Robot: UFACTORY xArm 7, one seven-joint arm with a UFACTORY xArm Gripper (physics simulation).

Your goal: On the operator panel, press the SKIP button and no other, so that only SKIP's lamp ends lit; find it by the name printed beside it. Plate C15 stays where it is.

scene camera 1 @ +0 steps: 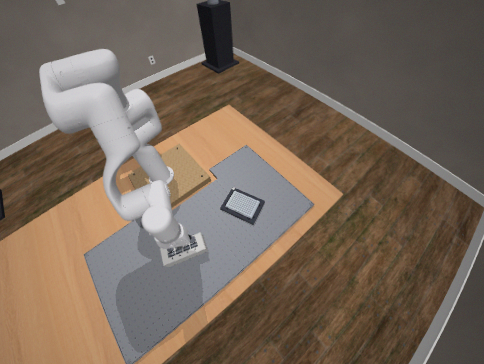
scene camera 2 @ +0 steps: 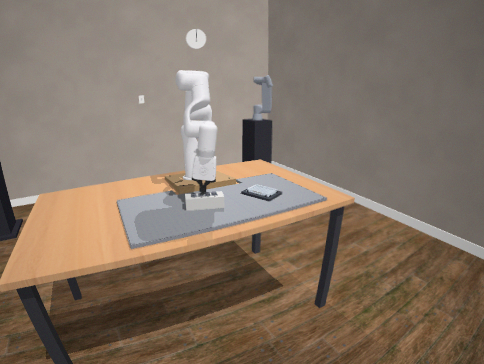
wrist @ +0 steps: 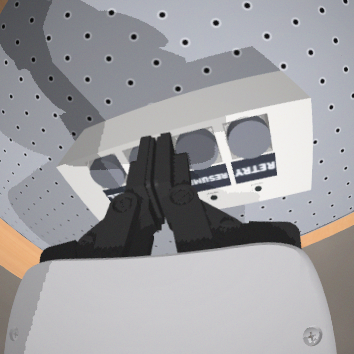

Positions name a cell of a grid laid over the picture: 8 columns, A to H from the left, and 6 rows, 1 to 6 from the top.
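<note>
There's a white operator panel (scene camera 1: C5) that I can see, and my wrist view shows the white operator panel (wrist: G3) too.
</note>
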